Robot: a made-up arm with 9 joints. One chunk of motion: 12 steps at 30 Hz.
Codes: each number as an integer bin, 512 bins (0 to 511) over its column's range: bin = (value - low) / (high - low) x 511, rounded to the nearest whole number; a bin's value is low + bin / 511 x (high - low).
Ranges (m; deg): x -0.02..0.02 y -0.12..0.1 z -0.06..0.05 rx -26..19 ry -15..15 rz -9..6
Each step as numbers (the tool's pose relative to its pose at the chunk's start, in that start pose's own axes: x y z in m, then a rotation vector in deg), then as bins.
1 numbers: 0.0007 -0.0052 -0.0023 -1.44 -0.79 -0.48
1 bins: 264 267 268 279 242 290
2 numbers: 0.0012 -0.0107 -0.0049 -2.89 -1.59 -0.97
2 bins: 271 254 256 262 228 274
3 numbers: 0.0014 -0.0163 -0.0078 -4.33 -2.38 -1.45
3 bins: 273 241 242 246 215 257
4 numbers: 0.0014 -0.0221 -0.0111 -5.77 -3.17 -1.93
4 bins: 273 227 227 230 202 241
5 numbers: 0.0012 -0.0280 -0.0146 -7.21 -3.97 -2.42
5 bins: 271 214 211 213 188 224
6 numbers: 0.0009 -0.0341 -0.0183 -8.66 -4.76 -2.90
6 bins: 267 200 194 197 174 208
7 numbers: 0.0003 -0.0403 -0.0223 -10.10 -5.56 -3.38
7 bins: 259 185 175 181 161 191
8 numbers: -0.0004 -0.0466 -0.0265 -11.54 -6.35 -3.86
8 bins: 250 170 156 164 147 175
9 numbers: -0.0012 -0.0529 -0.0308 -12.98 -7.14 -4.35
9 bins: 240 156 136 148 134 158
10 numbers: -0.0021 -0.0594 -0.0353 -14.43 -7.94 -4.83
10 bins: 229 141 115 131 120 142
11 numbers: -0.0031 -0.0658 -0.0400 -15.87 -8.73 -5.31
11 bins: 216 126 93 115 107 126
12 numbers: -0.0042 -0.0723 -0.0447 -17.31 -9.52 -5.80
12 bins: 202 111 71 99 93 109
